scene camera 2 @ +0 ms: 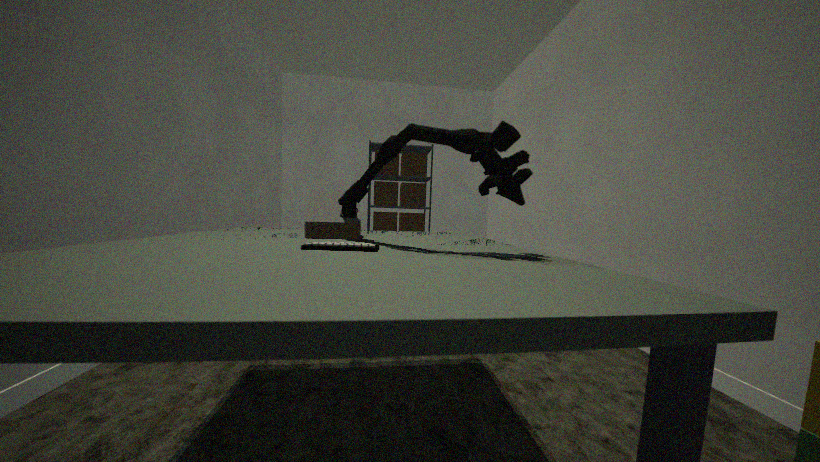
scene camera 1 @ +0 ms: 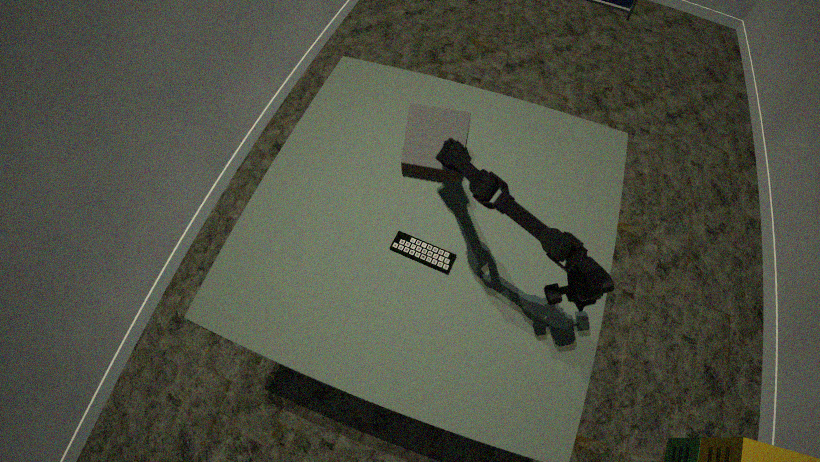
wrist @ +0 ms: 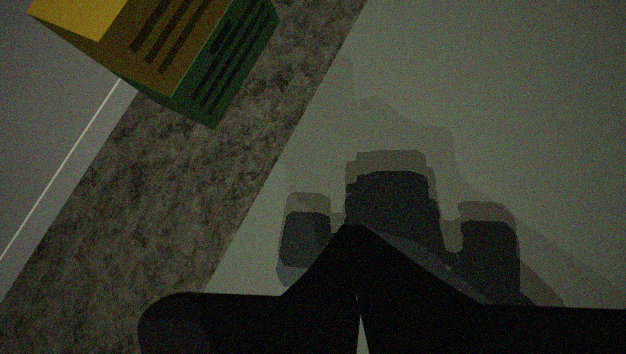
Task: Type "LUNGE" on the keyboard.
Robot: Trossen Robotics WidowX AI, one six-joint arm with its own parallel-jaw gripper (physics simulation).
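A small black keyboard with white keys lies flat on the table. The letters on its keys are too small to read. The keyboard does not show in the wrist view. My gripper is shut and empty. It hangs high above the table near the right edge in scene camera 1, well to the right of the keyboard, and its tips slant downward. In the wrist view the table and the gripper's shadow lie beyond the fingertips.
A flat pinkish block stands at the arm's base, behind the keyboard. A yellow and green cabinet stands on the floor beside the table's corner. A shelf rack with brown boxes stands against the far wall.
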